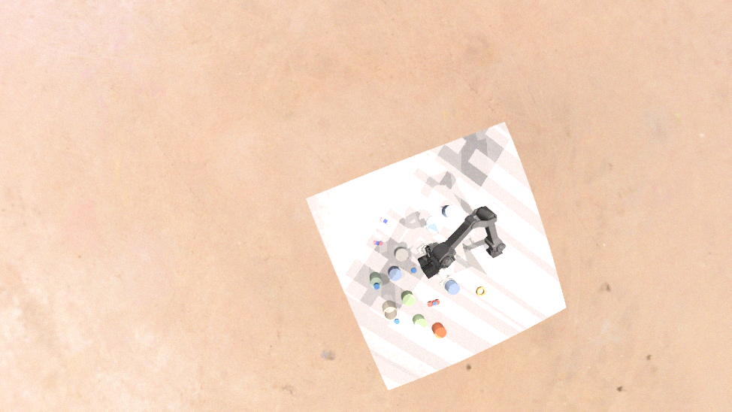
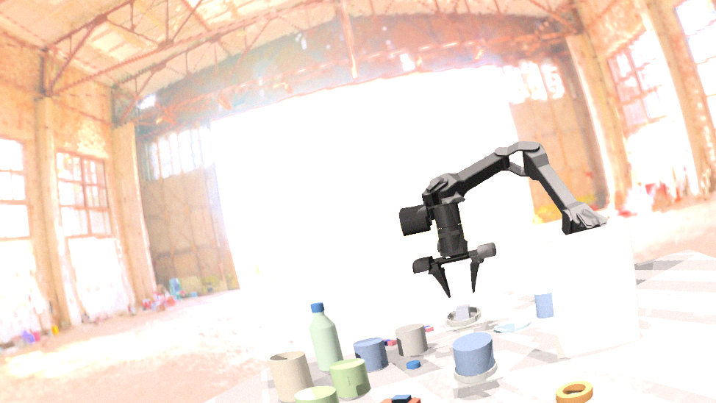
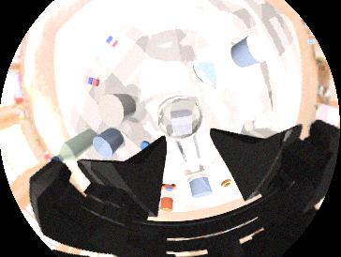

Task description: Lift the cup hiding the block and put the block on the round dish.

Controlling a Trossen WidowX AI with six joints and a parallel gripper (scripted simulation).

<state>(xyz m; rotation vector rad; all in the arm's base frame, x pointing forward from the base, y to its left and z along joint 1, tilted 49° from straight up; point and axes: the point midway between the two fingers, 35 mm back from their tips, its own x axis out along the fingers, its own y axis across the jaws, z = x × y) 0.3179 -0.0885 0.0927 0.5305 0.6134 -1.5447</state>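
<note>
Right now my gripper tip is 4 cm above the pale block. From my gripper tip the other things lie so: bottle (33 cm ahead, 4 cm to the left, 2 cm below); beige cup (33 cm ahead, 24 cm to the left, 9 cm below); round light blue dish (13 cm below, 11 cm to the right, 10 cm behind).
</note>
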